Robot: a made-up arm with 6 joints.
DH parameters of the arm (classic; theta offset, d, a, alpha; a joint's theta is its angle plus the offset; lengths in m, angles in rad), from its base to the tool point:
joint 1: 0 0.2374 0 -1.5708
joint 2: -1.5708 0 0.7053 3.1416
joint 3: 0 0 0 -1.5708
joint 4: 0 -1.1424 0 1.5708
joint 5: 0 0.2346 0 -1.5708
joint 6: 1.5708 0 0 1.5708
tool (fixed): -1.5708 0 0 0
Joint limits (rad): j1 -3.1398..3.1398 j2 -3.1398..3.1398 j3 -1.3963..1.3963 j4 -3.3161..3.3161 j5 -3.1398..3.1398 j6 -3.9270..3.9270
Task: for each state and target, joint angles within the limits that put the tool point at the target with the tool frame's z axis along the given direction. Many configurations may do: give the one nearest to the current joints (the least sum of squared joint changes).
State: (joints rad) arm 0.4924 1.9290 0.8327 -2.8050 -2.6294 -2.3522
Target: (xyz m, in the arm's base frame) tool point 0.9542 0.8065 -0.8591 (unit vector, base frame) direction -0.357 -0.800 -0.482
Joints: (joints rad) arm 0.5809 1.6748 0.7448 -2.2675 -3.0828 -2.7615
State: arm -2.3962 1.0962 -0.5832 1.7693 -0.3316 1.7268
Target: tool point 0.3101 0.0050 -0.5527 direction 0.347 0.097 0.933
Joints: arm -3.0487 1.8247 -0.9649 1.6724 -0.2908 1.5320
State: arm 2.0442 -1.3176 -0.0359 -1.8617 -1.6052 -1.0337
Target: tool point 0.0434 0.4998 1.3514 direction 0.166 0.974 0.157
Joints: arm 1.4905 -0.7734 -0.0211 -1.5572 -1.4745 -0.5929
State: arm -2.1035 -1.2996 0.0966 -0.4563 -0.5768 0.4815
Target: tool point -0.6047 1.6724 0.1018 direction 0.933 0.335 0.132
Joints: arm -1.3486 -2.0275 0.8920 0.3391 -0.5674 1.2933
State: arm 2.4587 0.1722 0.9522 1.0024 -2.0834 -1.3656
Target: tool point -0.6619 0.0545 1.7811 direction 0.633 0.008 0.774
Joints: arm 3.0881 -0.1901 0.4262 1.4897 -2.0911 -1.6494
